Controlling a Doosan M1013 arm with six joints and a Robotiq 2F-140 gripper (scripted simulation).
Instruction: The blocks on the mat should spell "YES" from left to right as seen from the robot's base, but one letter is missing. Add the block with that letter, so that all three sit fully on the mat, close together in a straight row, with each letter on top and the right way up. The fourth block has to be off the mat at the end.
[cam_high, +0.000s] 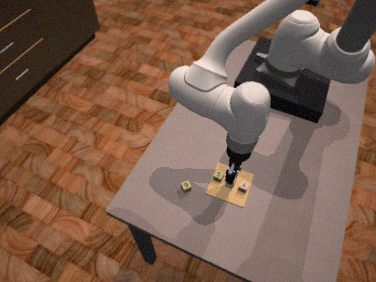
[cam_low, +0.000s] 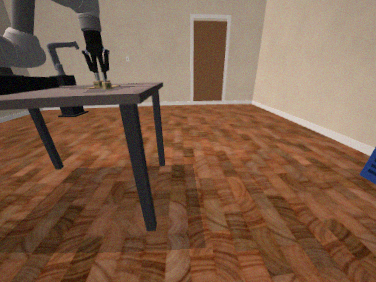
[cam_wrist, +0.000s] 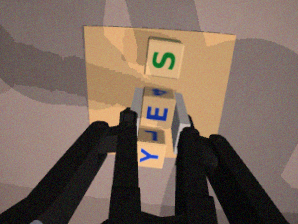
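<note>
Right now the tan mat is 40 mm below my hand.
</note>
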